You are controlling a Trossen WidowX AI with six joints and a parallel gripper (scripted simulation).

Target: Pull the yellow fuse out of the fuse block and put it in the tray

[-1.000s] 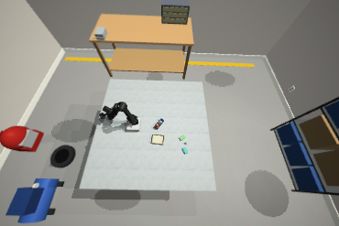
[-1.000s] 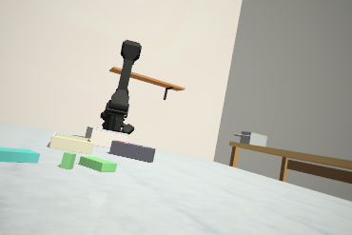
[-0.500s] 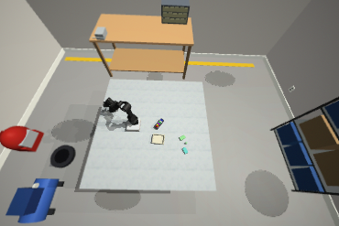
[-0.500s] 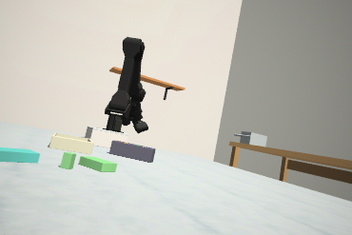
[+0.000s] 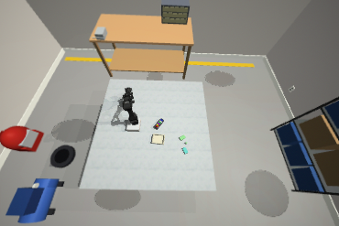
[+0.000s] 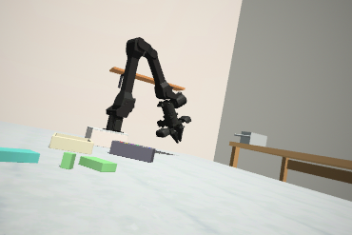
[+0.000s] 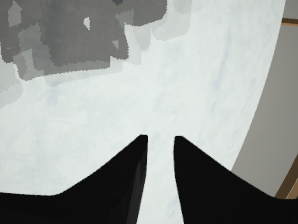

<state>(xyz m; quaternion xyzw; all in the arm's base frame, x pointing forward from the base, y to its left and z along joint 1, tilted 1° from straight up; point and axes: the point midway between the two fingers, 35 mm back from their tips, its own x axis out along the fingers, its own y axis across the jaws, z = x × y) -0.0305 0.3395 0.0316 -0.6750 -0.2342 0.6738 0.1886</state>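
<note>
The purple fuse is 41 cm to the right of my gripper tip, 29 cm ahead of it and 4 cm below it. The rest, counted from my gripper tip: green fuse: 39 cm to the right, 31 cm ahead, 4 cm below; then blue fuse: 37 cm to the right, 33 cm ahead, 4 cm below; then white fuse: 38 cm to the right, 32 cm ahead, 4 cm below.
</note>
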